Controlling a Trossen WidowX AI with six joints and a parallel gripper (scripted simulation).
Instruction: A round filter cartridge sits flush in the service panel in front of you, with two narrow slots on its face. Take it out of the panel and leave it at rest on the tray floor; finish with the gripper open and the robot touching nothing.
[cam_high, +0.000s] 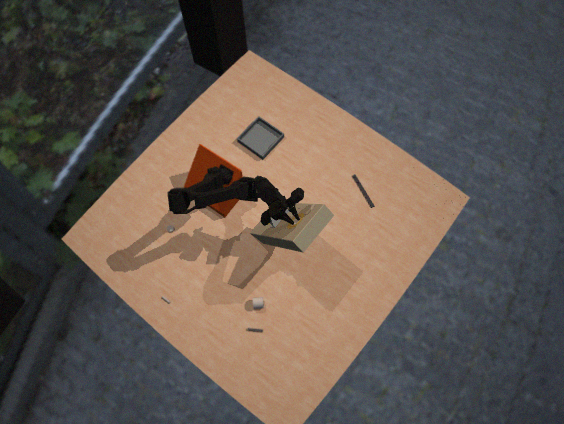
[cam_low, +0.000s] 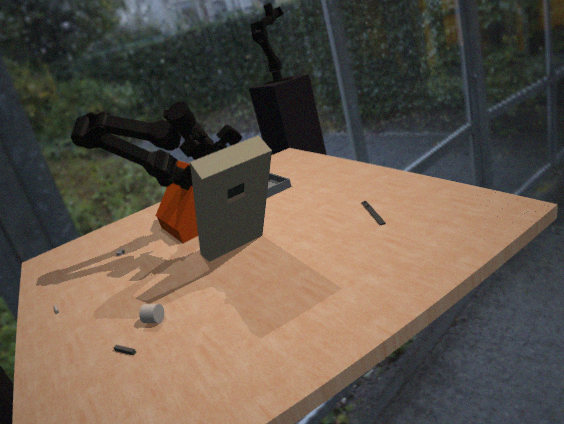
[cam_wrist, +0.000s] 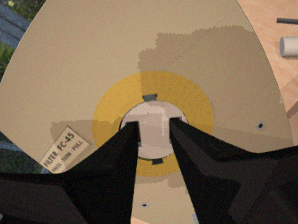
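Now: the round filter cartridge 1 cm ahead of my gripper tip and 1 cm below it. Round my gripper tip: grey tray 40 cm behind, 32 cm to the left, 23 cm below; beige service panel 4 cm behind, 8 cm below.
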